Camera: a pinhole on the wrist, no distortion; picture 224 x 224 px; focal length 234.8 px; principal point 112.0 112.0 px. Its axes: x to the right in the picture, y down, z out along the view. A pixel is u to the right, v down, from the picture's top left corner.
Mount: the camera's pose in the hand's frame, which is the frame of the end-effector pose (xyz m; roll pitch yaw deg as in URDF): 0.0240 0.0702 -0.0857 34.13 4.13 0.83
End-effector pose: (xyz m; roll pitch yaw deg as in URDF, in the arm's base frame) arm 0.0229 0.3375 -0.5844 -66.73 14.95 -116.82
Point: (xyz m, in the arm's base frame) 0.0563 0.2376 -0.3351
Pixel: 87 56
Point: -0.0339 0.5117 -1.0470
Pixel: behind the camera
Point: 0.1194 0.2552 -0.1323
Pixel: 49 47
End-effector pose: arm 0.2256 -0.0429 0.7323 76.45 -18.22 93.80
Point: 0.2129 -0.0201 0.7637
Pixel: 117 130
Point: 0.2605 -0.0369 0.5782
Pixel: outside the picture
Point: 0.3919 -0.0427 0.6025
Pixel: 39 60
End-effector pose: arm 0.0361 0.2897 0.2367 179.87 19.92 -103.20
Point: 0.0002 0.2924 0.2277
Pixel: 55 168
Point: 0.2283 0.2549 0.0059
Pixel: 123 84
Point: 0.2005 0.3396 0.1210
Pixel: 46 67
